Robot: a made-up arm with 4 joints.
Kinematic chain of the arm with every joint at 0, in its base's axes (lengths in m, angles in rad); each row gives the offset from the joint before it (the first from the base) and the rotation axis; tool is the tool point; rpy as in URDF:
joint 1: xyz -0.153 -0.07 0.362 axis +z
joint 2: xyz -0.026 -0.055 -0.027 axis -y
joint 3: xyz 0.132 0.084 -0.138 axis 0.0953 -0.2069 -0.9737
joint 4: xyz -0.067 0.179 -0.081 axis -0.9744 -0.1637 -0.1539
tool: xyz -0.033 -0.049 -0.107 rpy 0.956 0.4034 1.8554
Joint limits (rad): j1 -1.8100..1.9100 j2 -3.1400..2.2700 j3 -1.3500..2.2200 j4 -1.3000..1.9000
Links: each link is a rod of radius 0.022 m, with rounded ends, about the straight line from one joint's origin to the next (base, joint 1, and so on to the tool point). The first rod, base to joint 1, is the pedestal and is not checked.
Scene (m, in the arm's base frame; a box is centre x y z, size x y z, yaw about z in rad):
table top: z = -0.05
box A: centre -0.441 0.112 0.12 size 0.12 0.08 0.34 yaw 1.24
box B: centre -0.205 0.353 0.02 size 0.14 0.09 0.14 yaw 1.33
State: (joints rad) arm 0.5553 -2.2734 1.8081 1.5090
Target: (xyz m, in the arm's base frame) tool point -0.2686 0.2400 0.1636
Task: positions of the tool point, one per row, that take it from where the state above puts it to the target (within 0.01 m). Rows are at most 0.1 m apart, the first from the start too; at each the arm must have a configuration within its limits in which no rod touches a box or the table.
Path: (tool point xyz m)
1: -0.4511 -0.0919 0.1850
2: -0.3959 -0.0518 0.1153
3: -0.3183 -0.0259 0.0640
4: -0.3423 0.0343 0.0886
5: -0.3437 0.1029 0.1142
6: -0.3197 0.1739 0.1395
7: -0.2686 0.2400 0.1636

